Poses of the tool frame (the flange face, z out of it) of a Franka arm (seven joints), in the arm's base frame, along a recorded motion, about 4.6 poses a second.
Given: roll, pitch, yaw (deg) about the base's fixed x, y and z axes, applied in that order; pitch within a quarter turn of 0, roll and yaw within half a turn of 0; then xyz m.
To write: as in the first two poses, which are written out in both.
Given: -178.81 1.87 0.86 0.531 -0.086 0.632
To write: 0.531 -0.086 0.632 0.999 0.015 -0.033 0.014 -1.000 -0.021
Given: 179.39 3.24 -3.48 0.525 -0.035 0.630
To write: 0.525 -0.035 0.630 0.997 -0.061 -0.057 -0.060 -0.998 0.011
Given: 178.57 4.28 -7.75 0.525 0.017 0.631
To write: 0.525 0.017 0.631 0.988 -0.134 -0.075 -0.133 -0.991 0.025
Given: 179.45 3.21 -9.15 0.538 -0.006 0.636
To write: 0.538 -0.006 0.636 0.986 -0.159 -0.056 -0.158 -0.987 0.010
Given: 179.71 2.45 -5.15 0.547 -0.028 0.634
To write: 0.547 -0.028 0.634 0.995 -0.090 -0.043 -0.090 -0.996 0.005
